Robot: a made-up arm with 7 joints. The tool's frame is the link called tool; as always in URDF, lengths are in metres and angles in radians. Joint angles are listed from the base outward. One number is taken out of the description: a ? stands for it. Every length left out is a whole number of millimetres.
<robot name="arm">
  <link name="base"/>
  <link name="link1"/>
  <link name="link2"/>
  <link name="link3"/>
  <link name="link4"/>
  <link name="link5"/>
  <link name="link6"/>
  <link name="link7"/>
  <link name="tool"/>
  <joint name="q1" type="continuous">
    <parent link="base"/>
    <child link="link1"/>
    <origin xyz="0.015 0.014 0.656" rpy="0 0 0"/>
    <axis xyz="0 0 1"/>
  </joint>
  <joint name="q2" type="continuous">
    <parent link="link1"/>
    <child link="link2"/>
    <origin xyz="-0.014 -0.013 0" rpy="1.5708 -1.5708 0"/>
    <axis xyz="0 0 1"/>
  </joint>
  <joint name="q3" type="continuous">
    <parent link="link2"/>
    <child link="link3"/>
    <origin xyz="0.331 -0.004 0" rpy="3.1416 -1.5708 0"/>
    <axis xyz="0 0 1"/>
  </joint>
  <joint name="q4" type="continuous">
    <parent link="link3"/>
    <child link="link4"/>
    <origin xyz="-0.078 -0.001 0" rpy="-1.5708 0 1.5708"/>
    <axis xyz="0 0 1"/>
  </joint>
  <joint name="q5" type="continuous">
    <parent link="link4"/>
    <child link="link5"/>
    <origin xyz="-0.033 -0.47 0" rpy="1.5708 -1.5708 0"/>
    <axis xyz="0 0 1"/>
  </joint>
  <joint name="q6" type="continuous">
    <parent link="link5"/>
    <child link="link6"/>
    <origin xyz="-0.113 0.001 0" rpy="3.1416 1.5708 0"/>
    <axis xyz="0 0 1"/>
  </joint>
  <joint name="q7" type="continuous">
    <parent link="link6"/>
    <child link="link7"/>
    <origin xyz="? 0.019 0" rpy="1.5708 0 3.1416"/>
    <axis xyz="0 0 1"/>
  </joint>
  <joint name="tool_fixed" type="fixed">
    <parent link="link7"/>
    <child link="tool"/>
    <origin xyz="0.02 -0.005 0" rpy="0 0 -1.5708"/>
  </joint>
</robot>
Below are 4 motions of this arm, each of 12 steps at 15 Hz.
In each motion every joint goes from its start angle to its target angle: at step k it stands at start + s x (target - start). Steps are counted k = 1, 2, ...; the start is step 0. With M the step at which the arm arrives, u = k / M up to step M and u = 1 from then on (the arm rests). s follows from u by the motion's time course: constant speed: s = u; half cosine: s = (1 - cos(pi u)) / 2; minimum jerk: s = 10 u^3 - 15 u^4 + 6 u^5.
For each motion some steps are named. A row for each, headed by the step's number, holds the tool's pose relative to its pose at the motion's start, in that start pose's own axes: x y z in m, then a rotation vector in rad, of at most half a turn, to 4 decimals.
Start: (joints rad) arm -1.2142 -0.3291 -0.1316 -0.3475 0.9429 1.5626 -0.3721
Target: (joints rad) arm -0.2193 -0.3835 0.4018 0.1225 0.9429 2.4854 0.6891
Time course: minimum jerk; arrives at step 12
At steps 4, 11, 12:
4: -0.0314 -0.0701 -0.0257 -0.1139 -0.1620 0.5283
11: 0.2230 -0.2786 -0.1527 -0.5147 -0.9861 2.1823
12: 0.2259 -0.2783 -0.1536 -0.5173 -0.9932 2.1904

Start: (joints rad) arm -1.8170 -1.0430 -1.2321 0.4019 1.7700 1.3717 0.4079
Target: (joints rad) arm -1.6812 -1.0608 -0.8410 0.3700 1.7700 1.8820 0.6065
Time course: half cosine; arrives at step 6
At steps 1, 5, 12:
1: -0.0011 -0.0127 -0.0012 -0.0114 0.0166 0.0386
5: -0.0035 -0.1829 -0.0375 -0.1728 0.1583 0.5564
12: -0.0025 -0.1963 -0.0421 -0.1868 0.1635 0.5967

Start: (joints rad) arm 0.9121 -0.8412 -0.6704 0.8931 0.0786 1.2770 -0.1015
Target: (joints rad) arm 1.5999 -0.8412 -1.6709 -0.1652 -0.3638 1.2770 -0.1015
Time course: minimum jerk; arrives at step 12
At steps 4, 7, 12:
4: 0.0508 0.1429 -0.1255 -0.2884 -0.1110 -0.2130
7: 0.2449 0.2771 -0.5035 -0.9394 -0.3792 -0.6171
12: 0.4163 0.1728 -0.8017 -1.4754 -0.6399 -0.8577

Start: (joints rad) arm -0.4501 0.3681 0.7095 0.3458 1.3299 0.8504 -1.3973
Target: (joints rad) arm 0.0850 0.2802 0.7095 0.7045 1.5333 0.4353 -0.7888
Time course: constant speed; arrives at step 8
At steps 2, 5, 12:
2: 0.0009 -0.0411 0.0073 -0.0447 0.1370 0.3364
5: 0.0303 -0.0953 0.0301 -0.1020 0.3871 0.8201
12: 0.0909 -0.1287 0.0611 -0.1352 0.6980 1.2655

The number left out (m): -0.091
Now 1 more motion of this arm.
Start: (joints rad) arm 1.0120 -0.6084 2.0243 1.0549 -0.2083 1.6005 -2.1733
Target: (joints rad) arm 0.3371 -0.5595 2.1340 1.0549 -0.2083 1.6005 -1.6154
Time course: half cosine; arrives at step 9
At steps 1, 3, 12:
1: -0.0044 -0.0046 -0.0038 0.0126 -0.0009 0.0043
3: -0.0380 -0.0341 -0.0325 0.1032 -0.0128 0.0349
12: -0.1586 -0.0833 -0.1362 0.3848 -0.1171 0.1236

